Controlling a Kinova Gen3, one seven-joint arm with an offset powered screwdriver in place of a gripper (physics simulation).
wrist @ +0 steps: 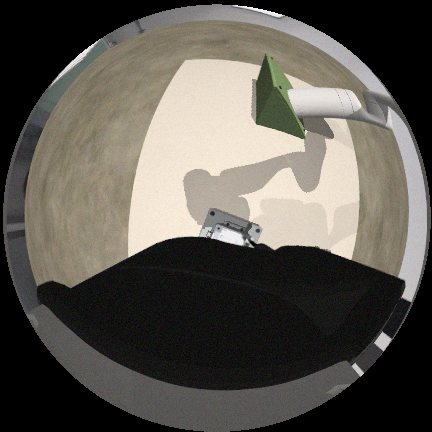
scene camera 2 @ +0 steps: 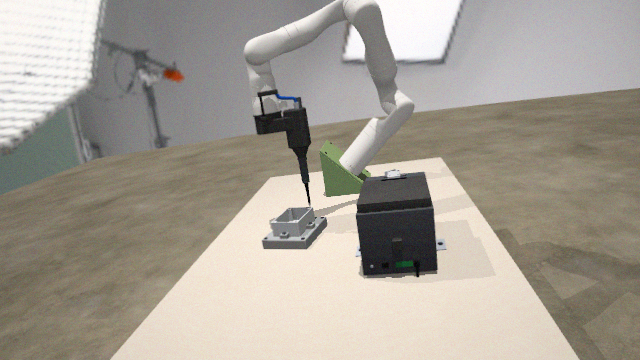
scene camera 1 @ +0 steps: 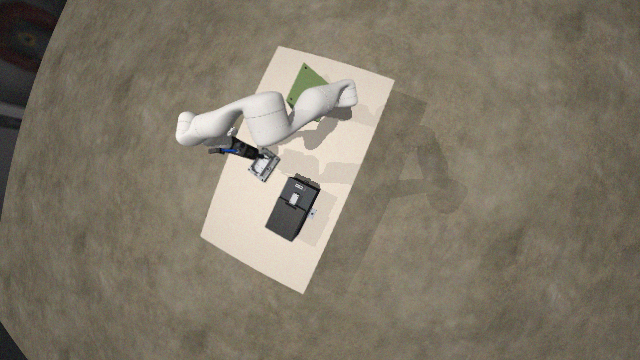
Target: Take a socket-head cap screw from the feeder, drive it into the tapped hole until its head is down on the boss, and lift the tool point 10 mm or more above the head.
Note:
In view: a black screw feeder [scene camera 2: 416, 226] and a grey base plate [scene camera 2: 273, 242].
The black screw feeder also shows in scene camera 1 [scene camera 1: 307, 198].

